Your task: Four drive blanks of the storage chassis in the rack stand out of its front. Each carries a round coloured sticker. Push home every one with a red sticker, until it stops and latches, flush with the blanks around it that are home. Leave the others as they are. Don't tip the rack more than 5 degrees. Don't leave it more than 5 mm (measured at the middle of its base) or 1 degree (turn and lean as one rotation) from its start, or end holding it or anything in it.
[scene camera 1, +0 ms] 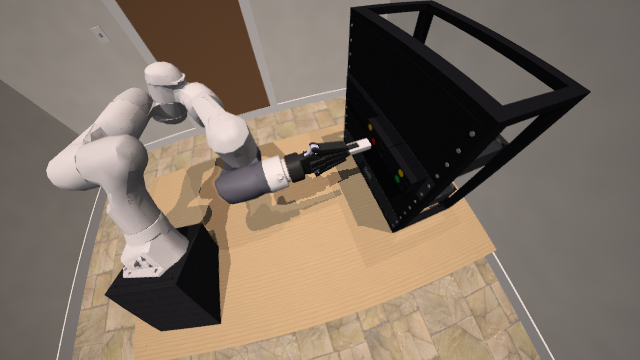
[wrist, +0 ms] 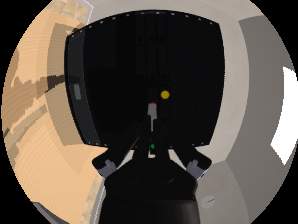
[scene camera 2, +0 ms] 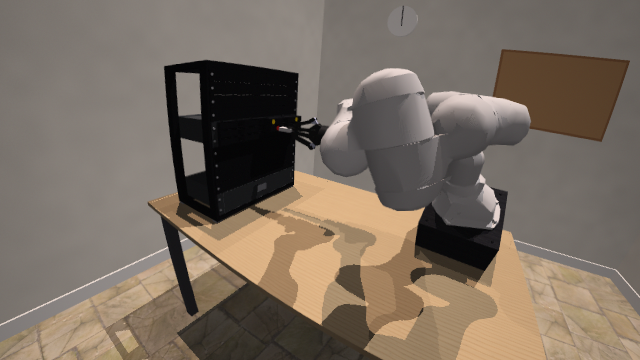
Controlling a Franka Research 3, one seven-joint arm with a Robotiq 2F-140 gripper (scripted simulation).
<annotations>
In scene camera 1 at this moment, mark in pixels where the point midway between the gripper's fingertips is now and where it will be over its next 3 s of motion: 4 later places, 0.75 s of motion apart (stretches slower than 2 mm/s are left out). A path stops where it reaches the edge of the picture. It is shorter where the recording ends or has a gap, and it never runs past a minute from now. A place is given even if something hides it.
The gripper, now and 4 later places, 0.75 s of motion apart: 368, 143; 371, 144; 371, 143; 375, 142; 379, 140
</annotations>
